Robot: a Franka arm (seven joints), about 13 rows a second.
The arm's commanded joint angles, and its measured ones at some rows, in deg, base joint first. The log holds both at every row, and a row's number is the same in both.
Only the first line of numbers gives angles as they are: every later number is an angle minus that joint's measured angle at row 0.
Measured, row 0:
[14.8 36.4 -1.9 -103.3 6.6 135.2 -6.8]
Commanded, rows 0 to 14:
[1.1 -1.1 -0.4 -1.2 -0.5 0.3 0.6]
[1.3 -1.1 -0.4 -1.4 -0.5 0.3 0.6]
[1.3 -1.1 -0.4 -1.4 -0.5 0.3 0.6]
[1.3 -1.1 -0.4 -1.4 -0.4 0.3 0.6]
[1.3 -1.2 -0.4 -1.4 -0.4 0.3 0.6]
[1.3 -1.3 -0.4 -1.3 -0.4 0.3 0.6]
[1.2 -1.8 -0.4 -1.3 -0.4 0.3 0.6]
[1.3 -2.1 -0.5 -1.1 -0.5 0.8 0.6]
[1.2 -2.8 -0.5 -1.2 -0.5 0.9 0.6]
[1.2 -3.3 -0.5 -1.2 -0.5 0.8 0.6]
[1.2 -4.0 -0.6 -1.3 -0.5 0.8 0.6]
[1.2 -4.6 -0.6 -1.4 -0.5 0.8 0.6]
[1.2 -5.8 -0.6 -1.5 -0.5 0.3 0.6]
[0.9 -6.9 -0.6 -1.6 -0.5 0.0 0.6]
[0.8 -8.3 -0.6 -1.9 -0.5 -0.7 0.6]
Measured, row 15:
[0.7 -4.4 -0.2 0.1 0.0 0.6 0.0]
